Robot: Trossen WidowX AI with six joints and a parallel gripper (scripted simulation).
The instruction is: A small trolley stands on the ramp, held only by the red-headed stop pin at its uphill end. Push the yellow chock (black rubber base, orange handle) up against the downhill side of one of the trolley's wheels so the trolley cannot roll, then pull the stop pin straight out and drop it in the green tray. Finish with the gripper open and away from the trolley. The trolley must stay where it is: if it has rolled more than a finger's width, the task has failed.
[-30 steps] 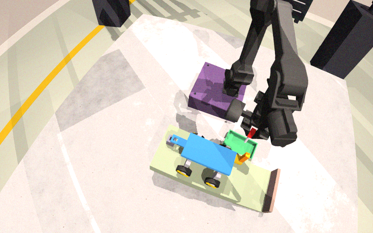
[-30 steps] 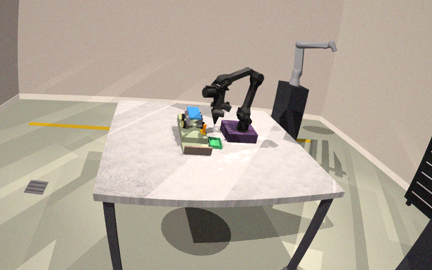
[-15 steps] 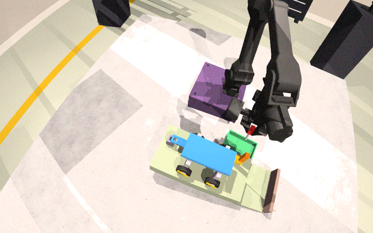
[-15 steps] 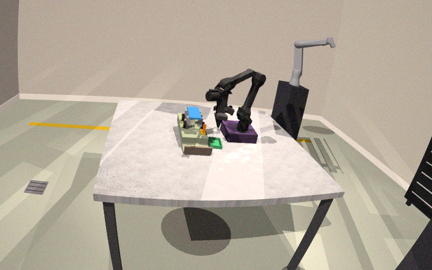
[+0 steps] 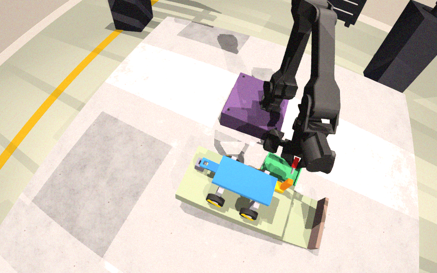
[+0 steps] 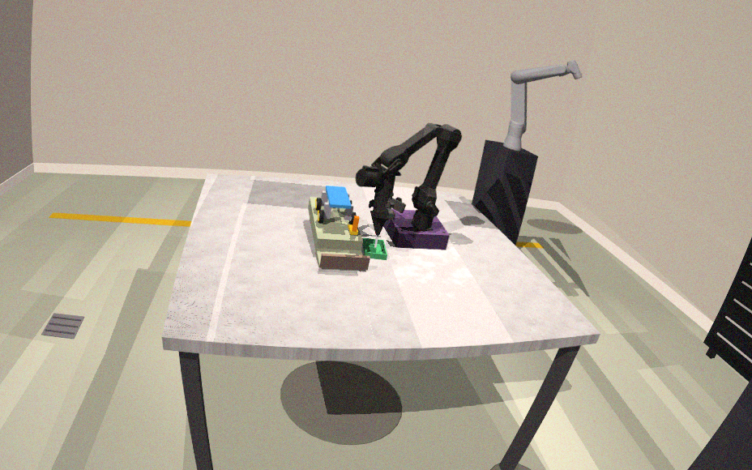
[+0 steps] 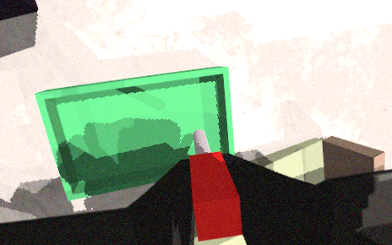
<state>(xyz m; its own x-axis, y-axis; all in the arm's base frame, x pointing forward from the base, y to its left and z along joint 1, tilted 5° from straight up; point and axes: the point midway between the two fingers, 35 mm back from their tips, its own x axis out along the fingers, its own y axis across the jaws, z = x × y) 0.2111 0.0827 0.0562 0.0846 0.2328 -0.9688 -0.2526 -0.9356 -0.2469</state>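
Right now my gripper tip is right at the red-headed stop pin. The rest, counted from my gripper tip: brown stop board (140 mm ahead, 110 mm to the left, 40 mm below); then pale green ramp (110 mm ahead, 140 mm to the right, 20 mm below); then yellow chock (70 mm ahead, 50 mm to the right, 10 mm above).
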